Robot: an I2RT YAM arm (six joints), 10 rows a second.
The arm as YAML. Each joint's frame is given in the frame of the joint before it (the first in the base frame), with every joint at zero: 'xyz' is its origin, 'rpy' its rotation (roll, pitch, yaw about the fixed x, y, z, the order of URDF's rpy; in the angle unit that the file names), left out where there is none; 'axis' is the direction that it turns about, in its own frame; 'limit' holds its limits. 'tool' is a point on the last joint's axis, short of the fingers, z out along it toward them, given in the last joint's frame.
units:
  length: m
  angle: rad
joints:
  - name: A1
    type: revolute
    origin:
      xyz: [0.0, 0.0, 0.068]
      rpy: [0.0, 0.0, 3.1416]
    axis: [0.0, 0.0, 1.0]
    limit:
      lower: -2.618
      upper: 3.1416
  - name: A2
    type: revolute
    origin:
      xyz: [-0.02, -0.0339, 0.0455]
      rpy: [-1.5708, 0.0, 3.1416]
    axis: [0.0, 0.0, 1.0]
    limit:
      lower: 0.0
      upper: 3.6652
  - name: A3
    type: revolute
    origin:
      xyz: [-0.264, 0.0, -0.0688]
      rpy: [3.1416, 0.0, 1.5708]
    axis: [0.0, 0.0, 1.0]
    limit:
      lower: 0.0
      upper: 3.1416
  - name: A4
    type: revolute
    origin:
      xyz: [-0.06, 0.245, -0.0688]
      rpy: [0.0, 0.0, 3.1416]
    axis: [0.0, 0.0, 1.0]
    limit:
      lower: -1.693
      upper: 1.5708
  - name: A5
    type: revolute
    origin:
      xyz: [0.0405, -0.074, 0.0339]
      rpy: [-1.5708, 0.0, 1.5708]
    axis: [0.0, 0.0, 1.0]
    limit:
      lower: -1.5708
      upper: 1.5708
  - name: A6
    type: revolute
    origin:
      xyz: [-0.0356, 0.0, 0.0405]
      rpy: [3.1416, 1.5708, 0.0]
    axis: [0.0, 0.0, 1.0]
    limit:
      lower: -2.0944
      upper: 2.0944
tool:
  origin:
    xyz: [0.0, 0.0, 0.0]
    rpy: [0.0, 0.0, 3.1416]
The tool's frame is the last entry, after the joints.
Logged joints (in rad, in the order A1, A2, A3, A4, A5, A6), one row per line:
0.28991, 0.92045, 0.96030, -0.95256, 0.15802, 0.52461
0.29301, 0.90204, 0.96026, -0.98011, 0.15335, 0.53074
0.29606, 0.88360, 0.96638, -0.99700, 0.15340, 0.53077
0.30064, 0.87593, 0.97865, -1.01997, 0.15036, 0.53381
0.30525, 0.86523, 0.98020, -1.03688, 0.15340, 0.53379
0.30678, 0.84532, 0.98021, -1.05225, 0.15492, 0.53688
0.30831, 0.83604, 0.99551, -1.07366, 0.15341, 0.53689
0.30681, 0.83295, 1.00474, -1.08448, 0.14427, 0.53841
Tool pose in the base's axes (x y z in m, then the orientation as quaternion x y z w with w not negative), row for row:
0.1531, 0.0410, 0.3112, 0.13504, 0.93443, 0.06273, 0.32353
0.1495, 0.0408, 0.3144, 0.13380, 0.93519, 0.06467, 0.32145
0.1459, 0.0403, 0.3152, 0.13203, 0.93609, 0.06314, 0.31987
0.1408, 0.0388, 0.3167, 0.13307, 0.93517, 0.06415, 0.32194
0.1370, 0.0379, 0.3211, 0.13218, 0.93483, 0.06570, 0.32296
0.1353, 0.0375, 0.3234, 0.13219, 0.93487, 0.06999, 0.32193
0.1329, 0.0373, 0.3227, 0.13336, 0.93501, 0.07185, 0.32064
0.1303, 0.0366, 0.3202, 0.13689, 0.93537, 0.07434, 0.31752
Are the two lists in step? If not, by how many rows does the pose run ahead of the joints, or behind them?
The pose runs 2 rows ahead of the joints: the pose in row i belongs to the joints in row i + 2.
